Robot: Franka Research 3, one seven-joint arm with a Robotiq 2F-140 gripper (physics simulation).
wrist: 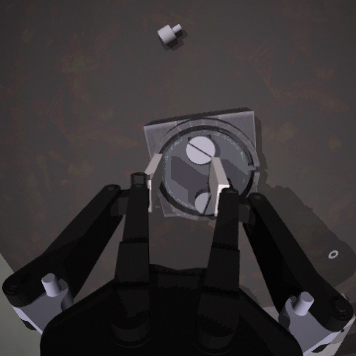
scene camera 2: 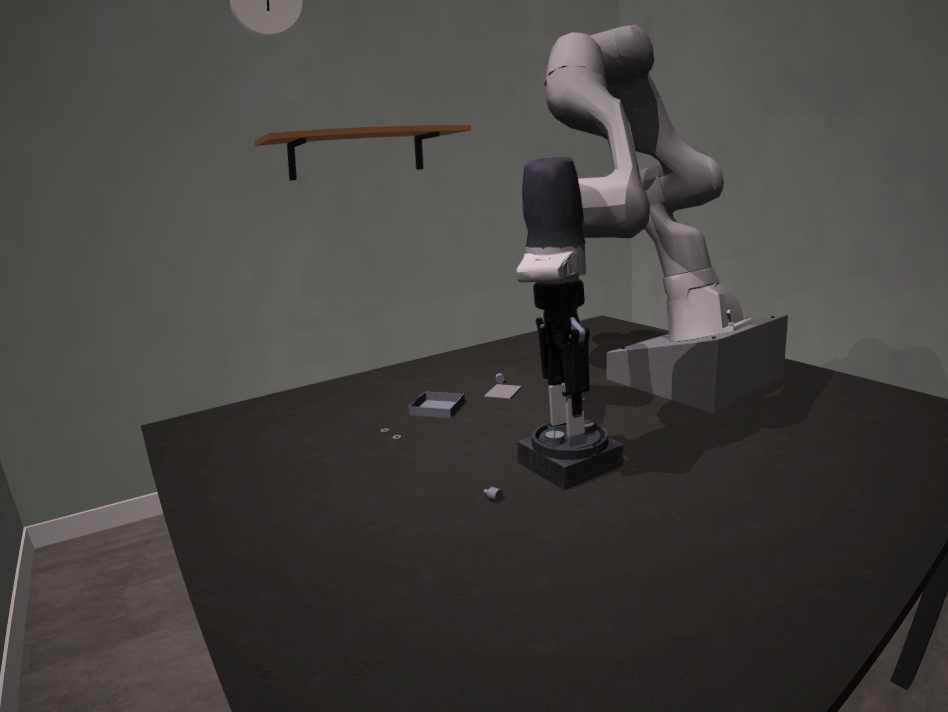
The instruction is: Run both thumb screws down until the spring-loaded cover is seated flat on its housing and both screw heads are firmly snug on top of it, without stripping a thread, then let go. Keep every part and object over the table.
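The square dark housing (scene camera 2: 565,469) (wrist: 156,134) stands on the table with a round grey cover (wrist: 231,150) inside its raised ring. Two slotted screw heads show on the cover. One screw head (scene camera 2: 554,436) (wrist: 200,150) is in full view in the wrist view. The other screw head (wrist: 201,202) is partly hidden by the right finger there. My gripper (scene camera 2: 566,427) (wrist: 185,167) is partly open and empty, pointing down low over the cover, its fingers either side of a middle stretch. Whether the cover is flat and the heads touch it, I cannot tell.
A loose thumb screw (scene camera 2: 494,494) (wrist: 167,35) lies on the table (scene camera 2: 490,582) beside the housing. A shallow tray (scene camera 2: 430,410), a light flat plate (scene camera 2: 503,391), a small round part (scene camera 2: 499,377) and two small rings lie farther back. The robot's base block (scene camera 2: 682,379) stands behind.
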